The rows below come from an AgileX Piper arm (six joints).
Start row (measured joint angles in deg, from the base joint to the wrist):
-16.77 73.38 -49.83 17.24 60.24 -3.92
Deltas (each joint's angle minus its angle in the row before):
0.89 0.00 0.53 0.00 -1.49 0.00
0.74 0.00 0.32 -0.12 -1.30 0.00
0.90 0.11 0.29 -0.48 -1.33 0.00
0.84 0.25 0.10 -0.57 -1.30 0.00
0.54 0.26 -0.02 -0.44 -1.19 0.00
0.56 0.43 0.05 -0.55 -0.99 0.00
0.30 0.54 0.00 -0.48 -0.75 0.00
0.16 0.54 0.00 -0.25 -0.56 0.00
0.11 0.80 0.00 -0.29 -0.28 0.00
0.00 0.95 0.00 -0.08 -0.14 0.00
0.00 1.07 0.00 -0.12 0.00 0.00
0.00 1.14 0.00 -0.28 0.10 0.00
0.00 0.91 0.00 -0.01 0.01 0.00
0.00 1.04 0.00 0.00 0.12 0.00
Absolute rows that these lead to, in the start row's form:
-15.88 73.38 -49.30 17.24 58.75 -3.92
-15.14 73.38 -48.98 17.12 57.45 -3.92
-14.24 73.49 -48.69 16.64 56.12 -3.92
-13.40 73.74 -48.59 16.07 54.82 -3.92
-12.86 74.00 -48.61 15.63 53.63 -3.92
-12.30 74.43 -48.56 15.08 52.64 -3.92
-12.00 74.97 -48.56 14.60 51.89 -3.92
-11.84 75.51 -48.56 14.35 51.33 -3.92
-11.73 76.31 -48.56 14.06 51.05 -3.92
-11.73 77.26 -48.56 13.98 50.91 -3.92
-11.73 78.33 -48.56 13.86 50.91 -3.92
-11.73 79.47 -48.56 13.58 51.01 -3.92
-11.73 80.38 -48.56 13.57 51.02 -3.92
-11.73 81.42 -48.56 13.57 51.14 -3.92

